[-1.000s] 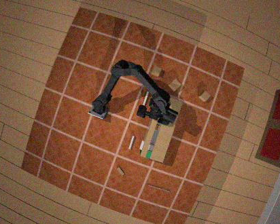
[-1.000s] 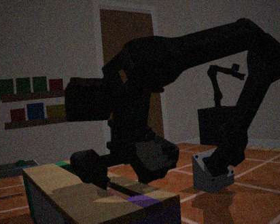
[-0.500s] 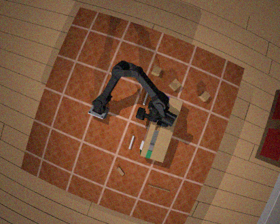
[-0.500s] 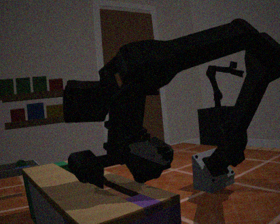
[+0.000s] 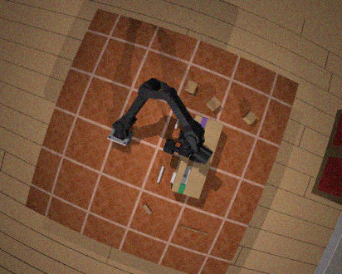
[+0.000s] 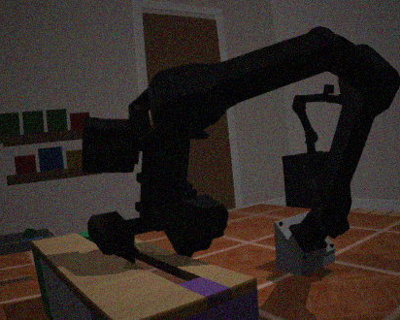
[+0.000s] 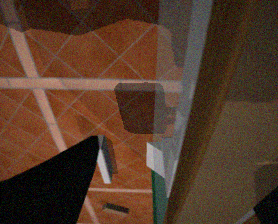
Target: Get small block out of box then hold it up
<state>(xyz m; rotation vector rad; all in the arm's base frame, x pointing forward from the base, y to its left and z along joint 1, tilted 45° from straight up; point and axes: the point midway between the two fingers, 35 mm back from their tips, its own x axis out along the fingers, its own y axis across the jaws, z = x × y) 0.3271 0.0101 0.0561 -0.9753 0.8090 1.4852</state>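
My gripper tip is 30 mm short of the box, 20 mm to the right of it and 20 mm above it. The rest, counted from my gripper tip: brown stick (260 mm ahead, 360 mm to the right, 80 mm below).
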